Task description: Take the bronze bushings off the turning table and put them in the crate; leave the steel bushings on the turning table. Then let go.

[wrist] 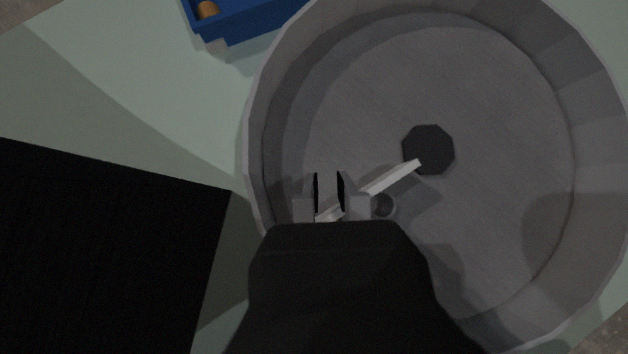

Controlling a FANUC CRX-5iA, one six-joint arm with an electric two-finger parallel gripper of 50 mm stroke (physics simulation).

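Places are measured from the arm's base along level axes (x ahead, y left, z up), in millimetres.
Pixels of known places: gripper, fingertip midpoint: [327, 184].
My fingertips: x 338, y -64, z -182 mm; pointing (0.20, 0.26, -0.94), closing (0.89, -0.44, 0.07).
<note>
Behind a point stands the place of what it marks.
My gripper [327, 184] {x 338, y -64, z -182 mm} is low over the left part of the grey turning table [480, 85] {x 585, y -47, z -247 mm}, its fingers a narrow gap apart and nothing seen between them. A steel bushing [384, 205] {x 393, y -118, z -247 mm} stands just right of the right finger, partly hidden by it. No bronze bushing shows on the turning table; the area under the fingers and gripper body is hidden. The blue crate [250, 25] {x 364, y 197, z -278 mm} is cut off by the top edge, and a bronze bushing [207, 9] {x 320, y 233, z -263 mm} shows inside its near left corner.
A pale bar [392, 177] {x 399, y -89, z -201 mm} slants across the turning table from the dark hub [428, 150] {x 471, y -87, z -239 mm} and passes beneath the fingers. A high grey rim [597, 105] {x 670, y -138, z -219 mm} surrounds the turning table. A large black shape [100, 240] {x 203, y -30, z -129 mm} covers the lower left. The pale green table top [175, 100] {x 211, y 160, z -300 mm} lies between it and the crate.
</note>
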